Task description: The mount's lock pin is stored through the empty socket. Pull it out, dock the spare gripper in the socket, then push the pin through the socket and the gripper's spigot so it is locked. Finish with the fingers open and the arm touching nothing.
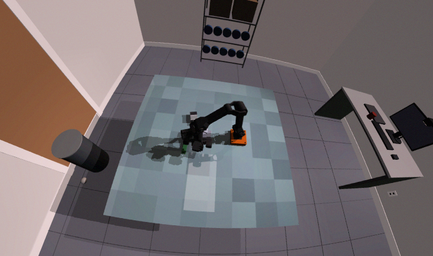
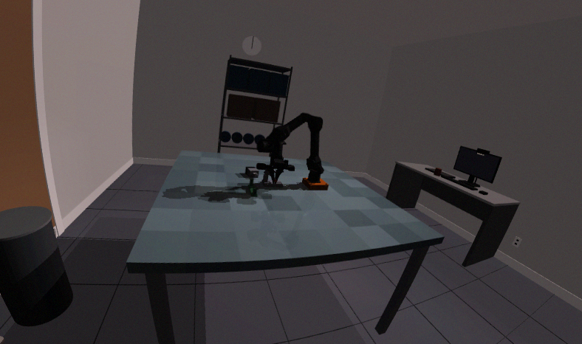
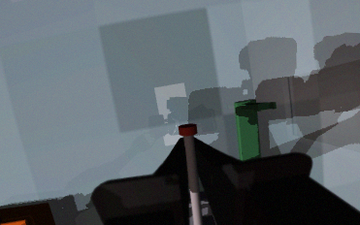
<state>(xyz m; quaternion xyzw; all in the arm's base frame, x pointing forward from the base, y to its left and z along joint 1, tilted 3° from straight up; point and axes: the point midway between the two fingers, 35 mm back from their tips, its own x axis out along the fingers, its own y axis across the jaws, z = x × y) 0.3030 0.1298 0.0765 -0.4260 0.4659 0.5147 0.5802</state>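
The green bracket lies 100 mm ahead of my gripper tip, 50 mm to the right of it and 40 mm below it. The rest, counted from my gripper tip: grey mount (150 mm to the right, 30 mm behind, 10 mm below); spare gripper (280 mm to the right, 50 mm ahead, 40 mm below).
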